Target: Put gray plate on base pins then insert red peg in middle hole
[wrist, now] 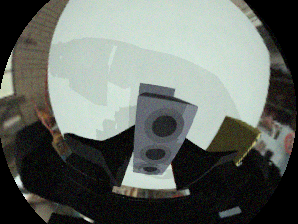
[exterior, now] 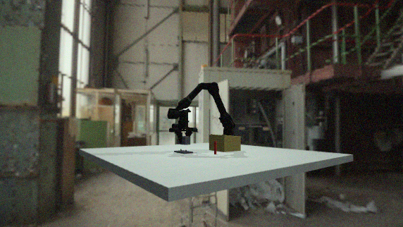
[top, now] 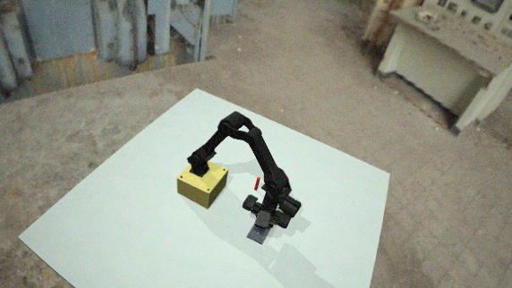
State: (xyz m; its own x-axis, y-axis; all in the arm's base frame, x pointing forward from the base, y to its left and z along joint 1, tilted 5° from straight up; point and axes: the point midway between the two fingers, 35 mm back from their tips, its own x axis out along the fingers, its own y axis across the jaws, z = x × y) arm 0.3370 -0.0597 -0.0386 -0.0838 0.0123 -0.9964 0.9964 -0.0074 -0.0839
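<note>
Now: gripper tip 5 cm above the gray base. From my gripper tip the other things lie so: gray plate 3 cm above; then red peg 19 cm to the left, 11 cm behind, 2 cm below.
</note>
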